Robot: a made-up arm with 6 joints.
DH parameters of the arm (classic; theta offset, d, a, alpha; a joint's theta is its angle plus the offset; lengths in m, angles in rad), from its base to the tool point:
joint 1: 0 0.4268 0 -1.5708
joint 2: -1.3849 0 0.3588 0
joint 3: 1.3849 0 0.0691 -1.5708
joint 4: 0 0.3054 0 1.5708
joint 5: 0 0 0.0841 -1.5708
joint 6: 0 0.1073 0 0
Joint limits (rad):
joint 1: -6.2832..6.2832
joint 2: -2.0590..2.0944
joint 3: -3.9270..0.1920
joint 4: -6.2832..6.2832
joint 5: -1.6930..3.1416
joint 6: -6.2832..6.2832
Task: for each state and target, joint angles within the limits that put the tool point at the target. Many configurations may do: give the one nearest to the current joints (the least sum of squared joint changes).
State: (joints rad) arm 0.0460 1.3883 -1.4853 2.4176 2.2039 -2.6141
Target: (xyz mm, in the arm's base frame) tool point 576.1 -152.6 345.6
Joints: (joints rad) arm -0.4097 1.0256 -1.3685 2.4105 2.4197 -2.6141
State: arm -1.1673 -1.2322 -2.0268 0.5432 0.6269 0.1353
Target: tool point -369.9 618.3 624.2
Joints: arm -1.0318 -1.9210 -2.0259 0.5433 0.6630 0.1353
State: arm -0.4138 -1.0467 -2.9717 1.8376 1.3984 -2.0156
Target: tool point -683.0 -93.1 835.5
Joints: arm 0.1961 -1.1690 -2.8587 1.9097 0.9957 -2.0156
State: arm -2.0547 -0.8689 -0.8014 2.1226 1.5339 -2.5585
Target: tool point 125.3 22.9 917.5
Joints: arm -2.0427 -1.2566 -0.9223 2.0818 1.6827 -2.5585
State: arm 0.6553 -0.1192 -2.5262 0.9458 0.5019 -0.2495
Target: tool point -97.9 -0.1 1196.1
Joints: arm 0.4215 -0.5465 -2.4109 0.9890 1.0233 -0.2495
